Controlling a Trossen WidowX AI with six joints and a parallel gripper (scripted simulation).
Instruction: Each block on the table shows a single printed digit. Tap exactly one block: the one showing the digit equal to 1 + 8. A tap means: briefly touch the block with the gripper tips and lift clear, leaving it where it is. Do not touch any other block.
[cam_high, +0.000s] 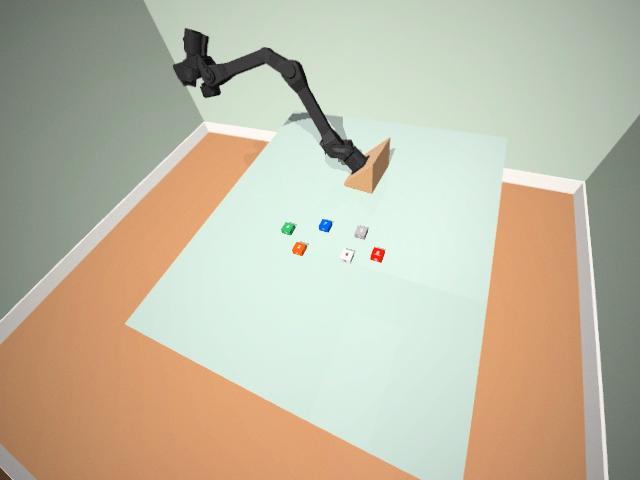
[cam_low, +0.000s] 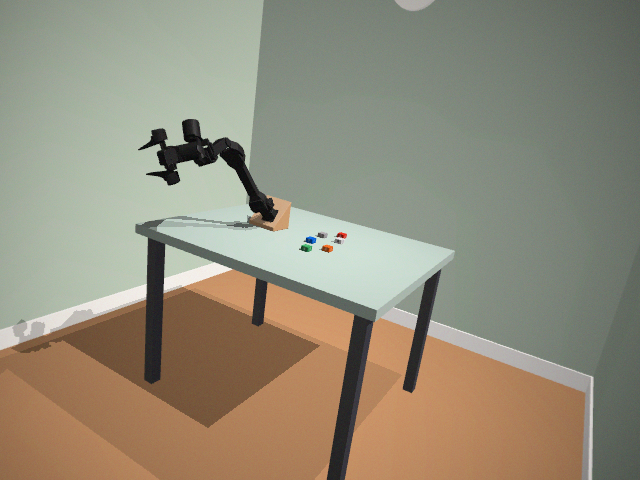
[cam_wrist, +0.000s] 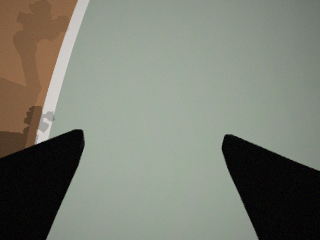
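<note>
Right now the red block is 77 cm to the left of my gripper tip, 41 cm ahead of it and 29 cm below it. Also, from my gripper tip: green block 47 cm to the left, 41 cm ahead, 29 cm below; then orange block 54 cm to the left, 46 cm ahead, 29 cm below; then blue block 58 cm to the left, 36 cm ahead, 29 cm below.
</note>
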